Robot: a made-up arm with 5 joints.
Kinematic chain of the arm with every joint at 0, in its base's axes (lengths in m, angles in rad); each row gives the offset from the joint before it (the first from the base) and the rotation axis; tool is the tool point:
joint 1: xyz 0 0 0.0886 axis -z
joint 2: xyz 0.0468 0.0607 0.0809 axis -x
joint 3: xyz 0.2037 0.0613 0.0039 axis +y
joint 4: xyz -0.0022 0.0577 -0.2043 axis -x
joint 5: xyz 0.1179 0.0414 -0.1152 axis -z
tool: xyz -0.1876 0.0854 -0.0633
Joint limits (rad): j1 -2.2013..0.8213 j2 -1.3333..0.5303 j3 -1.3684..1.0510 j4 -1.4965..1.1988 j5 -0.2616..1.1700
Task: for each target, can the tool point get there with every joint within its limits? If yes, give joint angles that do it. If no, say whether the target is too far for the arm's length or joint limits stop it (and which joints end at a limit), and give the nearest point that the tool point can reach.
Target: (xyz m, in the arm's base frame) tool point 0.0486 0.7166 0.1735
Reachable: yes | joints -0.8298 -0.8146 -0.8926 0.2147 0.3918
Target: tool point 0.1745 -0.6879 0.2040
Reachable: no: joint limits stop it (at a limit: joint 1, joint 2, joint 3, joint 4, joint 5) | nearest point 0.3614 -0.4359 0.0500 | short by 0.349 m
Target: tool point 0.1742 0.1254 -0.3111
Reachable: yes | joints 0.2898 0.0257 0.3067 0.9009 0.7231
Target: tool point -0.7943 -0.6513 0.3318
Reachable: no: too far | nearest point -0.5176 -0.2737 0.2568 | short by 0.474 m
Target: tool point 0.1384 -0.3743 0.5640
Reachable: no: joint limits stop it (at a limit: joint 1, joint 2, joint 4, joint 5) | nearest point 0.2155 -0.2044 0.5042 | short by 0.196 m
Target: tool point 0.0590 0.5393 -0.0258
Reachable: yes | joints -0.4739 0.0067 -0.2637 -0.7149 0.5194
